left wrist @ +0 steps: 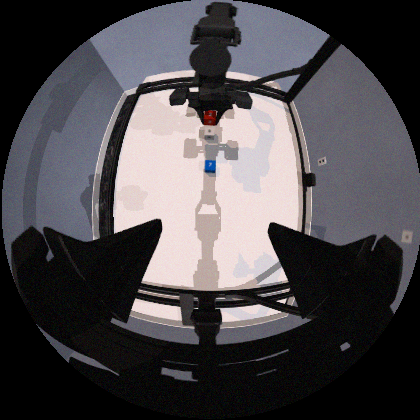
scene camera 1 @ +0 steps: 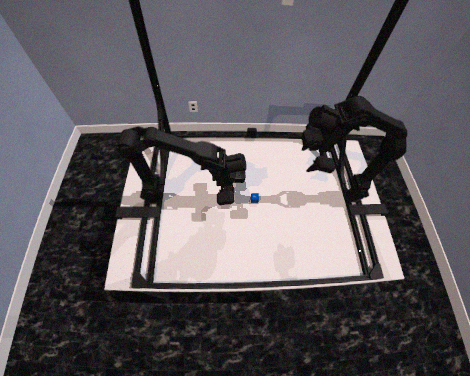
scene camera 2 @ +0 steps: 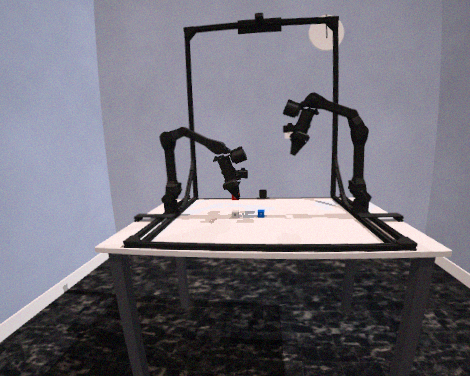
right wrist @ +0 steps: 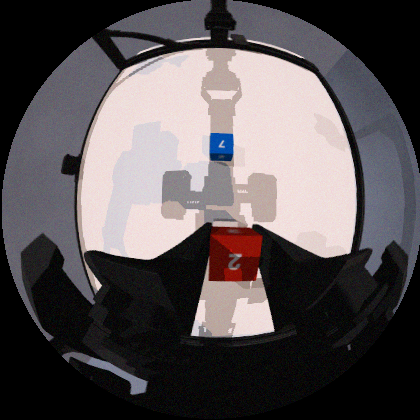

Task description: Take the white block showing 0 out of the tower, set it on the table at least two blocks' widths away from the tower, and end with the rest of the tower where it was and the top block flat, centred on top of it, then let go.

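Places are measured from the left arm's base along level axes (x ahead, y left, z up), in metres.
Pixels of known places: left gripper, fingertip midpoint: [left wrist: 216,226] [scene camera 1: 304,160] [scene camera 2: 292,154]; right gripper, fingertip midpoint: [left wrist: 209,123] [scene camera 1: 232,191] [scene camera 2: 238,198] [right wrist: 231,228]; left arm's base at its link origin: [left wrist: 206,300] [scene camera 1: 352,195] [scene camera 2: 360,211] [right wrist: 218,41]; right arm's base at its link origin: [scene camera 1: 153,197] [scene camera 2: 171,212].
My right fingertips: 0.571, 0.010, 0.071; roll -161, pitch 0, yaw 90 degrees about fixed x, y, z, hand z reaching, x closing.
Ahead of a thing's pixels: the offset from my right fingertips to its middle, as dx, dy, dz. "pt": to the spot under its first point. Level surfaces: height alone.
A red block {+0.015, +0.000, +0.010} [scene camera 1: 231,186] [scene camera 2: 235,198] [left wrist: 210,118] [right wrist: 234,255] showing 2 is held between the fingers of my right gripper [scene camera 1: 228,191] [scene camera 2: 234,195] [left wrist: 209,123] [right wrist: 231,228], which is shut on it. It hangs above a white block {+0.019, +0.000, -0.076} [scene camera 2: 235,214] [left wrist: 209,131] on the table, with a gap between them in scene camera 2. The white block's digit is too small to read; the right wrist view does not show it. A blue block {-0.103, -0.007, -0.076} [scene camera 1: 255,198] [scene camera 2: 261,213] [left wrist: 210,166] [right wrist: 221,146] showing 7 stands apart on the table. My left gripper [scene camera 1: 306,159] [scene camera 2: 294,153] [left wrist: 216,226] is open, high up.
A black frame {pt -0.100, +0.364, -0.070} [scene camera 1: 260,285] [scene camera 2: 270,246] runs around the white table top {dz -0.090} [scene camera 1: 310,240] [scene camera 2: 300,232], with uprights near the arms. Arm shadows lie across the table around the blocks. The left arm hangs over the right side of the table in scene camera 1.
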